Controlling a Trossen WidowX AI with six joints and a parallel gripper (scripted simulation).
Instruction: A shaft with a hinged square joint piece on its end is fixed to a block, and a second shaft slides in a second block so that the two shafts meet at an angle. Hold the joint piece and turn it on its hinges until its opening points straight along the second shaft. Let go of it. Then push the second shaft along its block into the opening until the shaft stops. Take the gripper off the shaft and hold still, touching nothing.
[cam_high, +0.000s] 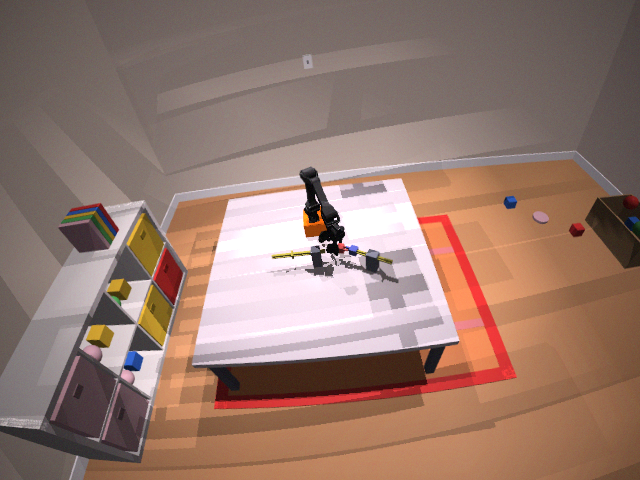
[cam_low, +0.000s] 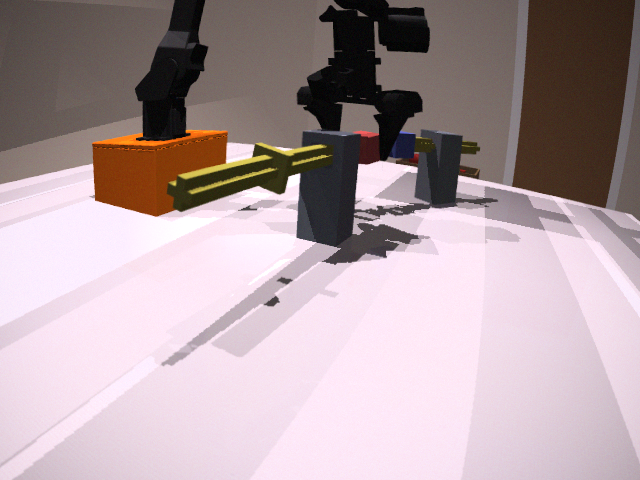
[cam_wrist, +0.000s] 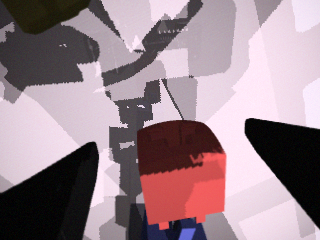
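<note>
My gripper tip is 10 mm short of the red joint piece, 20 mm to the right of it and 10 mm below it.
</note>
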